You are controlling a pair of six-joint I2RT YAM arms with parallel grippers.
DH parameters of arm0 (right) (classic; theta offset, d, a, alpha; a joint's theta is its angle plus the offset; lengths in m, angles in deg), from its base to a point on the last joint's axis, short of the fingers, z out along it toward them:
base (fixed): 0 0 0 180
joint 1: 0 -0.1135 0.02 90
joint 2: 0 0 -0.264 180
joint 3: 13.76 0 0.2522 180
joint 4: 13.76 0 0.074 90
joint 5: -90 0 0 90
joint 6: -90 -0.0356 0 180
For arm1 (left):
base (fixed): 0 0 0 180
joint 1: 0 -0.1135 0.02 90
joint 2: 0 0 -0.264 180
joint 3: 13.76 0 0.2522 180
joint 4: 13.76 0 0.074 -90
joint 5: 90 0 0 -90
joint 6: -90 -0.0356 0 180
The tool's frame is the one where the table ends.
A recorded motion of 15 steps. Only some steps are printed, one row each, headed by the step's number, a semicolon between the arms.
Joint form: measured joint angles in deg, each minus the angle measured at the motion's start. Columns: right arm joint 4, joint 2, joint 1, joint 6, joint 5, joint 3; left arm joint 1, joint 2, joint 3, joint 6, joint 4, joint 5.
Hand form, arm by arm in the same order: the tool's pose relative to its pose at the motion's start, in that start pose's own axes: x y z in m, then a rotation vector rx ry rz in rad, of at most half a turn. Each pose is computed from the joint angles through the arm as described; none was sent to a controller.
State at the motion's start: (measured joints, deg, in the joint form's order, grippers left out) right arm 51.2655 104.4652 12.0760 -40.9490 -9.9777 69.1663; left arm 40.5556 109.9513 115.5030 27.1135 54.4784 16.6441
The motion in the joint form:
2: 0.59 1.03 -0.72 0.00 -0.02 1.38; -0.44 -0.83 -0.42 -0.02 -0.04 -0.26
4: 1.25 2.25 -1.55 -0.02 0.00 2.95; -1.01 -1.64 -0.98 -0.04 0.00 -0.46
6: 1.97 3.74 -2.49 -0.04 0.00 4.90; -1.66 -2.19 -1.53 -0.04 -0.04 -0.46
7: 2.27 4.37 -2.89 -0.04 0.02 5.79; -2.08 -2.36 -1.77 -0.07 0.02 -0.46
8: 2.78 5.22 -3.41 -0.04 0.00 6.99; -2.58 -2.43 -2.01 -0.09 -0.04 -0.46
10: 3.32 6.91 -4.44 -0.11 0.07 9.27; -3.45 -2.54 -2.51 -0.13 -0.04 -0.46
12: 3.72 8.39 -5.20 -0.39 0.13 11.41; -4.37 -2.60 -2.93 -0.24 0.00 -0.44
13: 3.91 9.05 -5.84 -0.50 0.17 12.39; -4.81 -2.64 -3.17 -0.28 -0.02 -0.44
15: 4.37 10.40 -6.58 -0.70 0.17 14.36; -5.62 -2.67 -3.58 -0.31 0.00 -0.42
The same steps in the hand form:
2: -0.0009 0.0062 -0.0006 0.0010 0.0017 -0.0131; -0.0005 0.0017 -0.0057 -0.0044 -0.0125 -0.0029
4: -0.0017 0.0135 -0.0010 0.0020 0.0046 -0.0279; -0.0009 0.0047 -0.0109 -0.0108 -0.0221 -0.0087
6: -0.0029 0.0222 -0.0014 0.0025 0.0063 -0.0445; -0.0015 0.0087 -0.0143 -0.0161 -0.0283 -0.0167
7: -0.0035 0.0261 -0.0019 0.0016 0.0064 -0.0515; -0.0021 0.0114 -0.0155 -0.0207 -0.0299 -0.0221
8: -0.0041 0.0311 -0.0024 0.0023 0.0073 -0.0609; -0.0031 0.0149 -0.0162 -0.0258 -0.0325 -0.0286
10: -0.0055 0.0416 -0.0028 -0.0019 0.0058 -0.0772; -0.0043 0.0212 -0.0169 -0.0360 -0.0341 -0.0409
12: -0.0075 0.0505 -0.0035 -0.0077 0.0020 -0.0846; -0.0058 0.0278 -0.0178 -0.0465 -0.0358 -0.0527
13: -0.0070 0.0559 -0.0043 -0.0115 -0.0001 -0.0932; -0.0064 0.0310 -0.0182 -0.0515 -0.0368 -0.0586
15: -0.0082 0.0642 -0.0049 -0.0154 -0.0033 -0.1020; -0.0075 0.0370 -0.0187 -0.0608 -0.0375 -0.0705

